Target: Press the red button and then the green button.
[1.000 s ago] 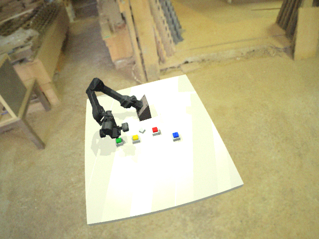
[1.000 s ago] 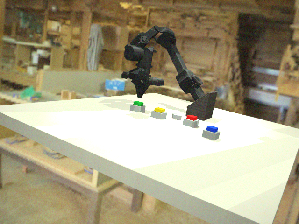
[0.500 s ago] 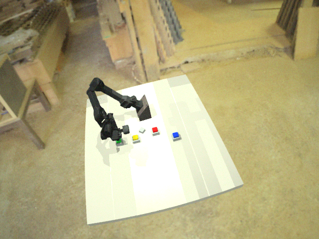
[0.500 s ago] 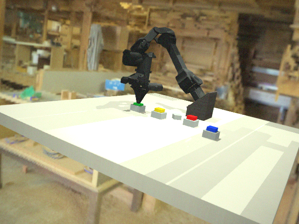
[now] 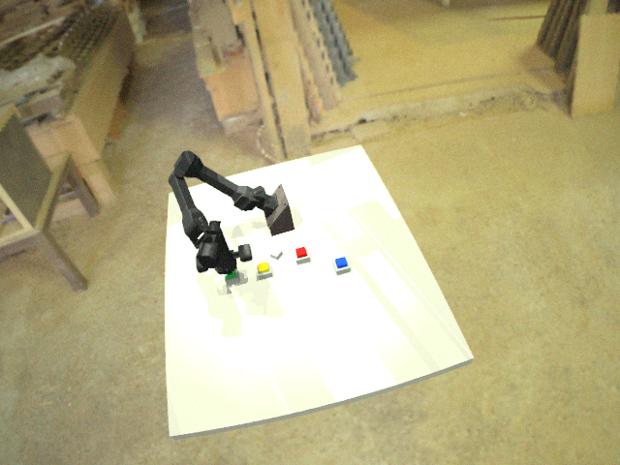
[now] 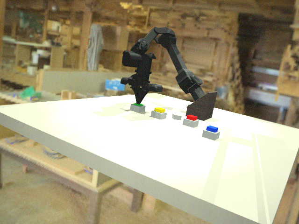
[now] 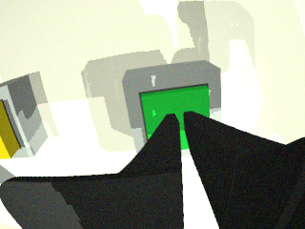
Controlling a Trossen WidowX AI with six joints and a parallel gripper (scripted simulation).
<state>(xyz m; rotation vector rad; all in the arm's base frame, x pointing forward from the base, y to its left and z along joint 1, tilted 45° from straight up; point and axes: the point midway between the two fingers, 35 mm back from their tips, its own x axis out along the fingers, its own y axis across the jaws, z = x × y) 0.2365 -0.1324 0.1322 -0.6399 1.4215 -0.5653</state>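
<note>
My gripper tip is 10 mm above the green button. Also, from my gripper tip: small grey block: 160 mm to the left, 60 mm behind, 20 mm below; then yellow button: 120 mm to the left, 10 mm ahead; then red button: 250 mm to the left, 20 mm behind.
</note>
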